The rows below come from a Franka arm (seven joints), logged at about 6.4 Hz.
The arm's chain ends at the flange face. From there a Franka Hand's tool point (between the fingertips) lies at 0.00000 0.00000 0.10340 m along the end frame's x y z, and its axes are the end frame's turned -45 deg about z.
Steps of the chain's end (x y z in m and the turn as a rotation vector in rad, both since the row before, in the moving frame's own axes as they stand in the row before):
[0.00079, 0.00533, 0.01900, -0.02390, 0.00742, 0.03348]
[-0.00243, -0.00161, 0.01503, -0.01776, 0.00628, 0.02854]
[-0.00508, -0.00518, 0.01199, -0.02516, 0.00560, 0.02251]
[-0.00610, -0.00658, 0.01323, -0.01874, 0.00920, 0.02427]
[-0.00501, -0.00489, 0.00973, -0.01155, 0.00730, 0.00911]
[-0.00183, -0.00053, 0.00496, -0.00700, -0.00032, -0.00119]
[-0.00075, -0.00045, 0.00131, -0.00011, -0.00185, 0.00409]
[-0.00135, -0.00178, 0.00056, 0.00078, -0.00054, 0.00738]
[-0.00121, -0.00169, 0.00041, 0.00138, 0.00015, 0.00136]
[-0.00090, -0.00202, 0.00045, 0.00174, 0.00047, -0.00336]
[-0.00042, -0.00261, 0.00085, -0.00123, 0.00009, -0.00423]
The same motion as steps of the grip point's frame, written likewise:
[-0.00445, 0.00660, 0.01897, -0.02215, -0.01165, 0.03348]
[-0.00144, -0.00111, 0.01501, -0.01700, -0.00812, 0.02854]
[-0.00138, -0.00502, 0.01196, -0.02175, -0.01383, 0.02251]
[-0.00038, -0.00693, 0.01321, -0.01976, -0.00675, 0.02427]
[-0.00040, -0.00562, 0.00972, -0.01333, -0.00301, 0.00911]
[-0.00145, -0.00118, 0.00496, -0.00472, -0.00518, -0.00119]
[-0.00036, -0.00098, 0.00131, 0.00123, -0.00139, 0.00409]
[0.00032, -0.00231, 0.00056, 0.00093, 0.00017, 0.00738]
[0.00045, -0.00214, 0.00041, 0.00087, 0.00108, 0.00136]
[0.00095, -0.00216, 0.00045, 0.00090, 0.00156, -0.00336]
[0.00147, -0.00205, 0.00085, -0.00093, -0.00081, -0.00423]

